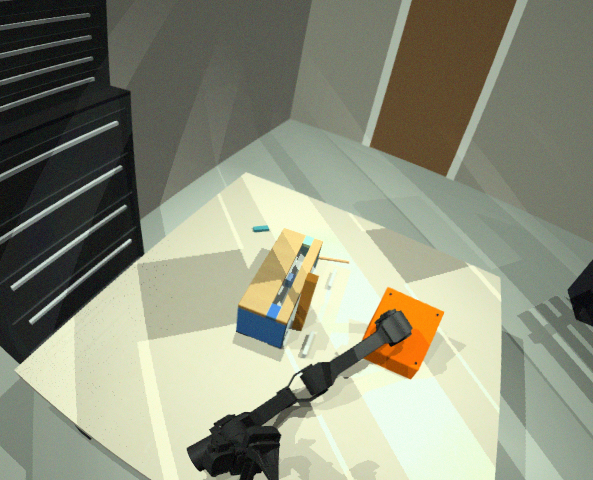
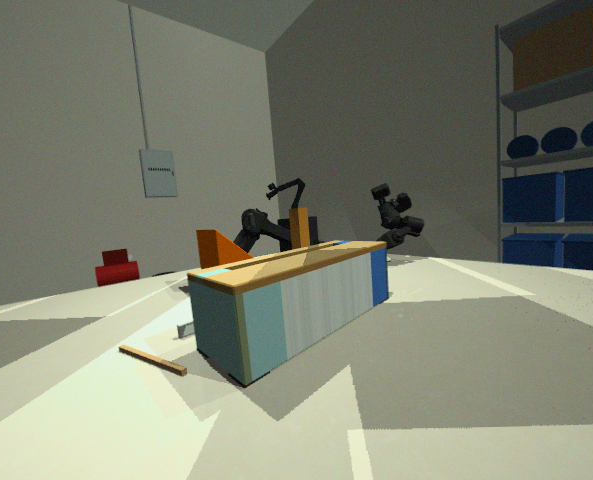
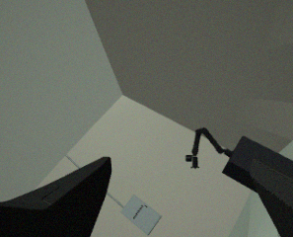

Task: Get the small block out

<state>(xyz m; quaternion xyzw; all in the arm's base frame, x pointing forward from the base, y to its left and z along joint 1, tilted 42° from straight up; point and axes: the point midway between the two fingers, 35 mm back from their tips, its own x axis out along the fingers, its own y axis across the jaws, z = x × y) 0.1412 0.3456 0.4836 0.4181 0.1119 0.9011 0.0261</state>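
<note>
My gripper tip is 65 cm to the left of the blue block, 20 cm short of it and 16 cm above it. Also, from my gripper tip: thin wooden stick: 91 cm to the right, 24 cm below, 15 cm ahead; long box: 65 cm to the right, 19 cm ahead, 18 cm below; orange plank: 57 cm to the right, 14 cm below, 13 cm ahead.
</note>
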